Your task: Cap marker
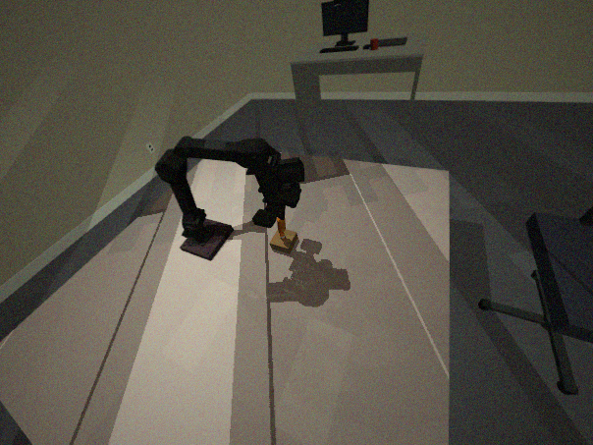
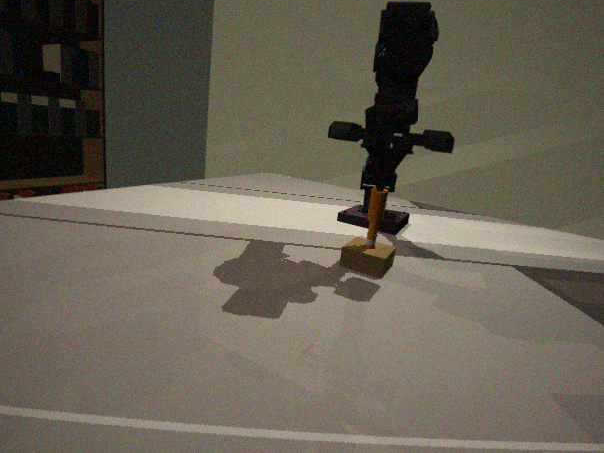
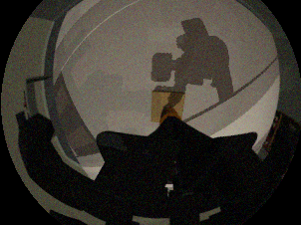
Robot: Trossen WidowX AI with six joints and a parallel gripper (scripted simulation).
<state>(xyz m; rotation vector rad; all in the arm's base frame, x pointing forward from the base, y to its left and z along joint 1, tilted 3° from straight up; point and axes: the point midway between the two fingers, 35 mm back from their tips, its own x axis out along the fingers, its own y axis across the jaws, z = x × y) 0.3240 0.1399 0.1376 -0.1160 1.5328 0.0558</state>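
Right now the orange cap is 2 cm below my gripper tip and 1 cm behind it. Round my gripper tip: thin pale band: 9 cm below, 2 cm behind, 1 cm to the right; then holder block: 12 cm below, 2 cm behind, 1 cm to the right.
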